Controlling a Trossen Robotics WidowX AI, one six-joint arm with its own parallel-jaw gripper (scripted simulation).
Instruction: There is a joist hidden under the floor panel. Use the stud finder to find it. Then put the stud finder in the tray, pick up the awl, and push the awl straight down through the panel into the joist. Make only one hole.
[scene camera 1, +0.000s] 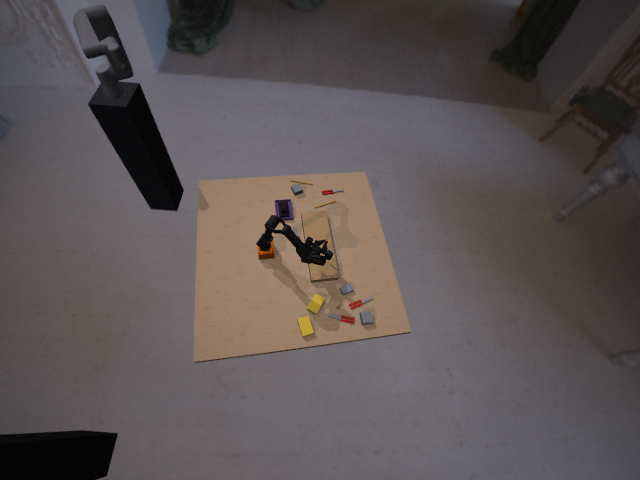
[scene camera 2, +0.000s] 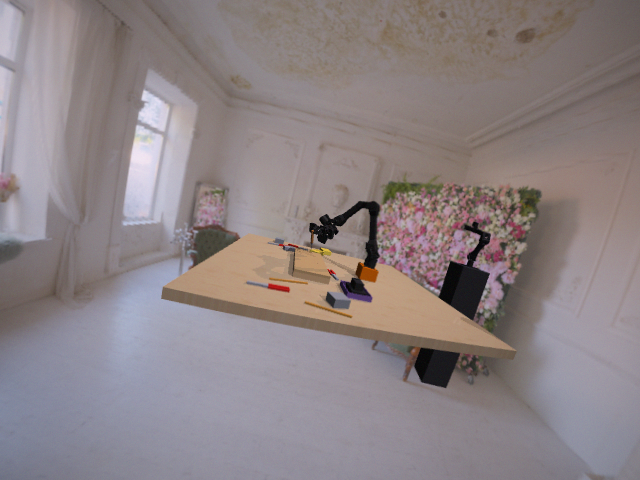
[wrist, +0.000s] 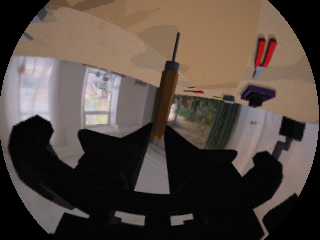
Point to the gripper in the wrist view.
158, 127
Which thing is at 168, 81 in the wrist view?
An awl.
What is the gripper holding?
An awl.
